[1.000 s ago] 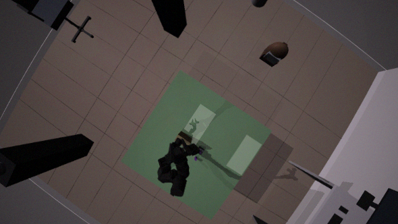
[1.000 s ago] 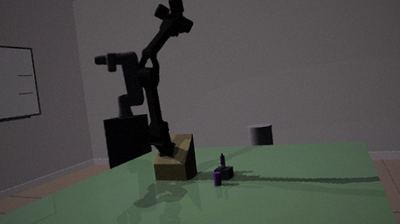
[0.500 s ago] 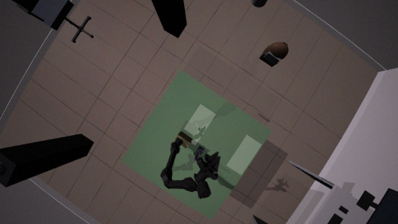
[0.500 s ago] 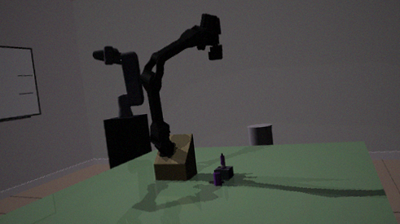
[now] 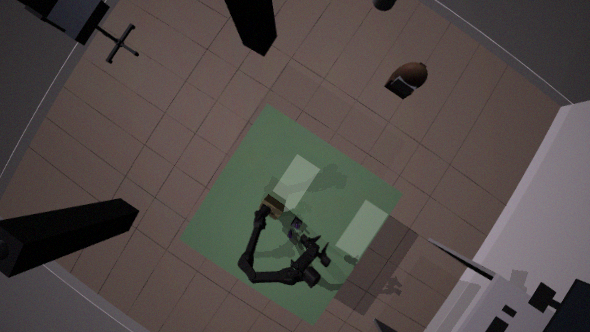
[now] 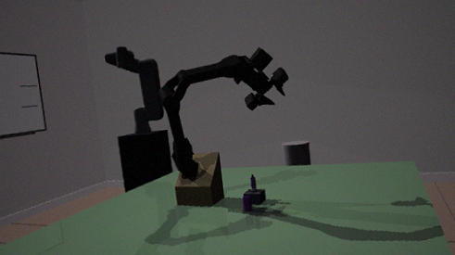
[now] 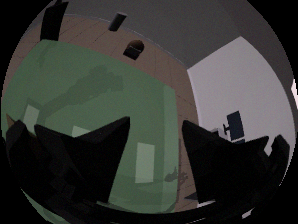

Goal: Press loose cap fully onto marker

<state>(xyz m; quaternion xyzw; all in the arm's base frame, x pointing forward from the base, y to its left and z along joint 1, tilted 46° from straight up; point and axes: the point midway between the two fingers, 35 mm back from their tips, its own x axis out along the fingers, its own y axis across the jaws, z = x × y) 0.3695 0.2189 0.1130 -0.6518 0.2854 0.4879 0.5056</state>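
Now: the purple cap 34 cm below my gripper tip, 22 cm to the right of it and 10 cm behind it.
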